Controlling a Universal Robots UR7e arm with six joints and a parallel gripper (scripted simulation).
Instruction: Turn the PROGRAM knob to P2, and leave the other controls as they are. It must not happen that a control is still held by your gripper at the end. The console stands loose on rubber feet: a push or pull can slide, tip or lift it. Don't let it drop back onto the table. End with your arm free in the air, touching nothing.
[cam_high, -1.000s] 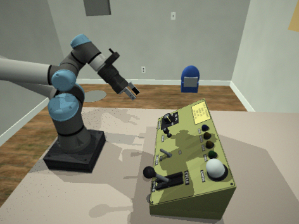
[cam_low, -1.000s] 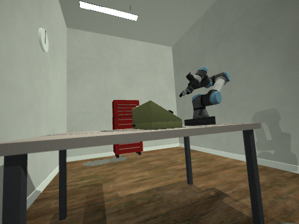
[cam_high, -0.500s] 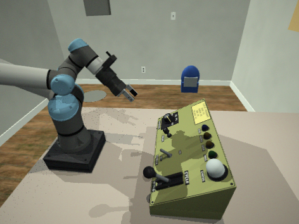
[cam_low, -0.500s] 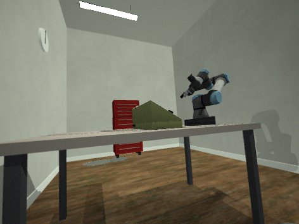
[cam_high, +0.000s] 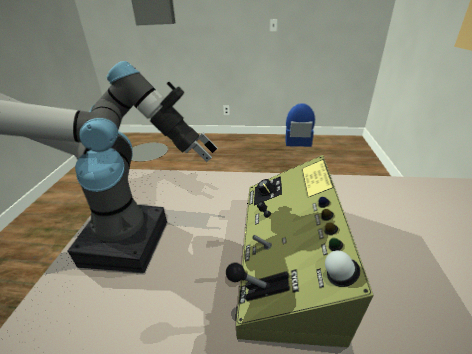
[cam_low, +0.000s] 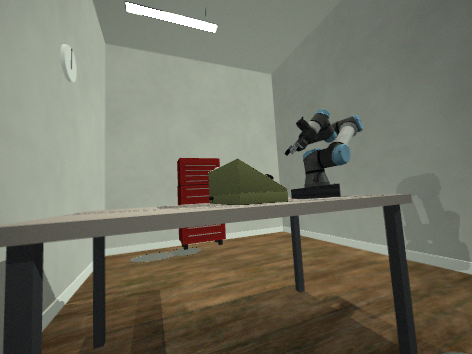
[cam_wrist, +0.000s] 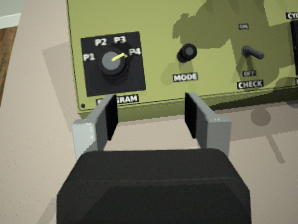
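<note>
My gripper is now 17 cm short of the mode knob, 14 cm above it and 8 cm to the left of it. Round my hand: olive console: 20 cm ahead, 17 cm below, 15 cm to the right; check toggle: 20 cm to the right, 16 cm ahead, 15 cm below; ball-handled lever: 32 cm to the right, 14 cm below, 14 cm ahead.
</note>
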